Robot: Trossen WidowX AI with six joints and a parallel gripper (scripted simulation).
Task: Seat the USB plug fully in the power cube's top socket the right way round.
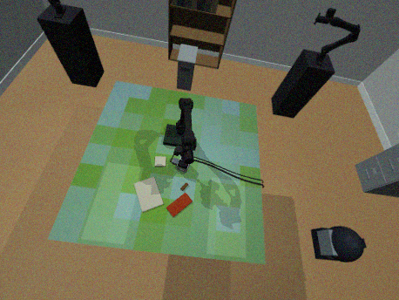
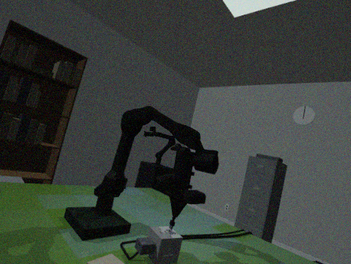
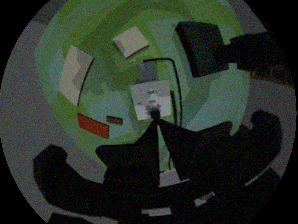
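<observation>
Now: the USB plug 2 cm below my gripper tip. The rest, counted from my gripper tip: brown piece 14 cm ahead, 12 cm below, 1 cm to the left; red book 27 cm ahead, 12 cm below; white book 23 cm ahead, 22 cm to the right, 12 cm below.
</observation>
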